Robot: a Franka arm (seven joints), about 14 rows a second.
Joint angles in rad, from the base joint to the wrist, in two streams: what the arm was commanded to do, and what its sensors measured. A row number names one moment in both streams.
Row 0, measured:
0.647, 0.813, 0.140, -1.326, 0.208, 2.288, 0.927
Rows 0 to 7, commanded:
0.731, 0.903, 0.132, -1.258, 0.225, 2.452, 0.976
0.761, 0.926, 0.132, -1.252, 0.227, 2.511, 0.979
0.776, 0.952, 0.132, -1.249, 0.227, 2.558, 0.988
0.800, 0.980, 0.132, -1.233, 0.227, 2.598, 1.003
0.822, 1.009, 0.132, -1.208, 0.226, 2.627, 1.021
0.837, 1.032, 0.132, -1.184, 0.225, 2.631, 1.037
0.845, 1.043, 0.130, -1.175, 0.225, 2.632, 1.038
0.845, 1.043, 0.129, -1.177, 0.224, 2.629, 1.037
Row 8, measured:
0.834, 1.009, 0.139, -1.239, 0.208, 2.633, 1.028
